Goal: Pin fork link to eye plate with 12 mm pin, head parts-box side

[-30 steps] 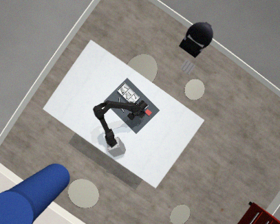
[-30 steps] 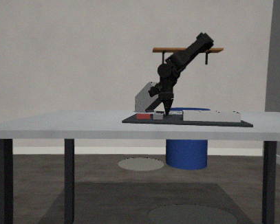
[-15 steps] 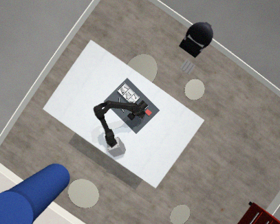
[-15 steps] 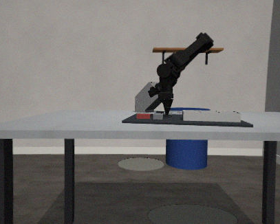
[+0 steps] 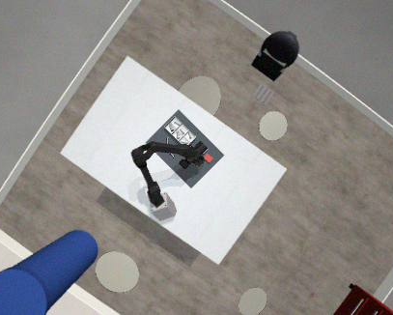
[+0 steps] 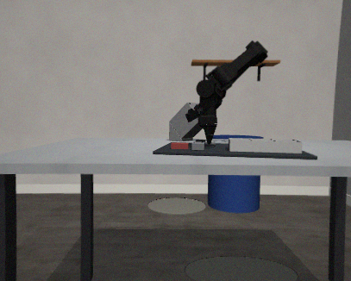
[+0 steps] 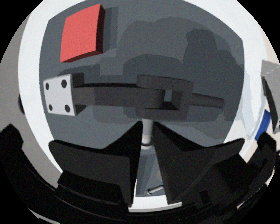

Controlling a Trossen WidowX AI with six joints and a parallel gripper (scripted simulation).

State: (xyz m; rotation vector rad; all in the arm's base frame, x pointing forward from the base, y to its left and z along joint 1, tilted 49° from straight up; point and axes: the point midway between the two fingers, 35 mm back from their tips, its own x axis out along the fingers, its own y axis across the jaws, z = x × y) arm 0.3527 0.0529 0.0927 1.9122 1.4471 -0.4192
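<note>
The grey pin lies 30 mm below my hand. Round my hand: dark mat (10 mm behind, 70 mm to the left, 50 mm below); then fork link (20 mm behind, 30 mm to the right, 30 mm below); then eye plate (20 mm ahead, 30 mm to the right, 30 mm below).
</note>
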